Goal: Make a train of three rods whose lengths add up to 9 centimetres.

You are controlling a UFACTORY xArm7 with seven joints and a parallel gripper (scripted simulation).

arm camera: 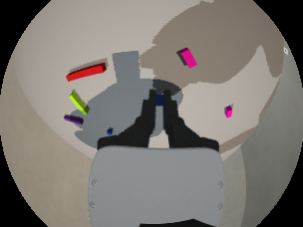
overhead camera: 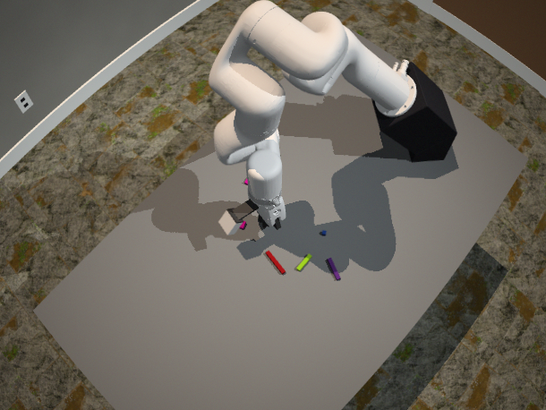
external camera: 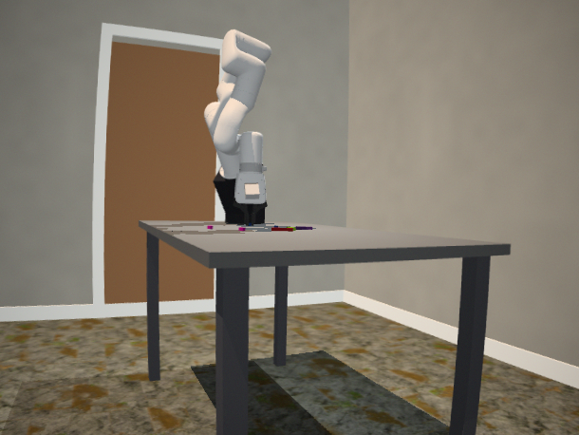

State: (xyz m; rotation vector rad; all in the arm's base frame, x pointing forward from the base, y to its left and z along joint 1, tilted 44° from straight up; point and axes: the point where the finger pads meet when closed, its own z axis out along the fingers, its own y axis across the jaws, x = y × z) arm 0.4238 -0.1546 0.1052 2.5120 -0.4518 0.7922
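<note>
Now: the blue rod 20 mm below my hand. Also, from my hand: lime rod 130 mm to the left, 60 mm ahead, 30 mm below; then purple rod 210 mm to the left, 40 mm ahead, 30 mm below; then red rod 90 mm ahead, 70 mm to the left, 30 mm below.
</note>
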